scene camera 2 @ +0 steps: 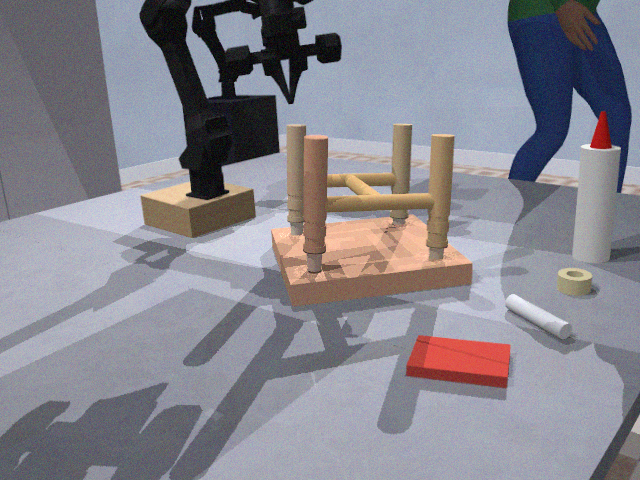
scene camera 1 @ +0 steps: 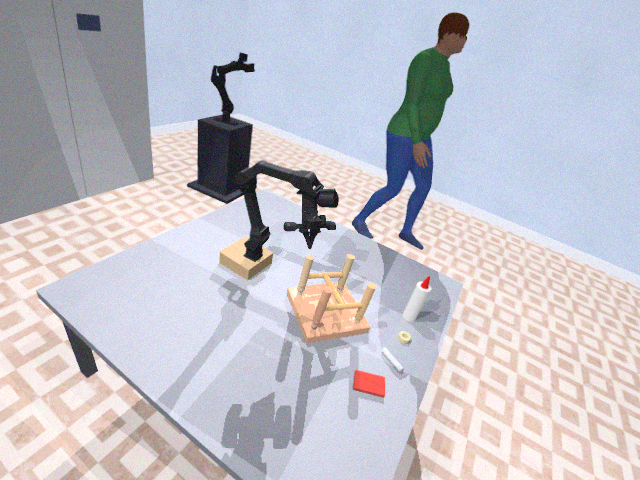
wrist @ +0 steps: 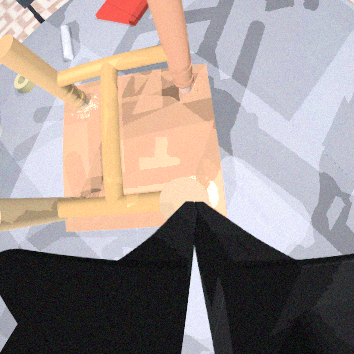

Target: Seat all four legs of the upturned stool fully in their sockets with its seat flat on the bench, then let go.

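Where they show: gripper, fingertip midpoint: [scene camera 2: 291, 103] [scene camera 1: 309, 249] [wrist: 193, 209]; arm's base at its link origin: [scene camera 2: 207, 194] [scene camera 1: 253, 255].
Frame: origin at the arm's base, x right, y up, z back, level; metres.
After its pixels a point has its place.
The stool's peach seat [scene camera 1: 341, 332] @(x 0.139, y -0.032, z -0.491 m) [scene camera 2: 382, 281] @(x 0.145, y -0.040, z -0.486 m) [wrist: 190, 150] @(x 0.100, y -0.028, z -0.318 m) lies upturned and looks flat on the bench. Its four legs stand upright, joined by stretchers. Grey pins show below the reddish front left leg [scene camera 1: 321, 307] @(x 0.188, y 0.087, z -0.403 m) [scene camera 2: 315, 193] @(x 0.185, y 0.087, z -0.409 m) [wrist: 172, 40] @(x 0.160, y 0.102, z -0.389 m), the front right leg [scene camera 1: 367, 299] @(x 0.055, y 0.095, z -0.529 m) [scene camera 2: 442, 180] @(x 0.055, y 0.088, z -0.533 m) [wrist: 35, 65] @(x 0.045, y 0.106, z -0.509 m) and the back left leg [scene camera 1: 306, 273] @(x 0.059, y 0.087, z -0.278 m) [scene camera 2: 296, 170] @(x 0.058, y 0.082, z -0.279 m) [wrist: 182, 196] @(x 0.043, y 0.153, z -0.273 m). A shorter stretch shows below the back right leg [scene camera 1: 346, 271] @(x -0.069, y 0.078, z -0.400 m) [scene camera 2: 401, 165] @(x -0.070, y 0.075, z -0.402 m) [wrist: 30, 213] @(x -0.075, y 0.104, z -0.383 m). My gripper [scene camera 1: 310, 246] @(x 0.042, y 0.188, z -0.264 m) [scene camera 2: 291, 102] @(x 0.042, y 0.188, z -0.264 m) [wrist: 193, 209] @(x 0.042, y 0.188, z -0.264 m) is shut and empty, pointing down above the back left leg's top, apart from it.
Right of the stool stand a white bottle with red tip [scene camera 1: 416, 302] @(x -0.111, y 0.048, z -0.703 m) [scene camera 2: 594, 206] @(x -0.111, y 0.030, z -0.708 m) and a tape ring [scene camera 1: 400, 339] @(x 0.022, y -0.046, z -0.700 m) [scene camera 2: 574, 286] @(x 0.025, y -0.047, z -0.716 m). A white stick [scene camera 1: 392, 360] @(x 0.138, y -0.045, z -0.697 m) [scene camera 2: 537, 316] @(x 0.141, y -0.045, z -0.699 m) and a red block [scene camera 1: 369, 383] @(x 0.271, y -0.048, z -0.652 m) [scene camera 2: 460, 359] @(x 0.275, y -0.048, z -0.656 m) lie nearer the front. A person [scene camera 1: 421, 108] is beyond the bench [scene camera 1: 129, 310] @(x 0.476, y -0.060, z 0.191 m).
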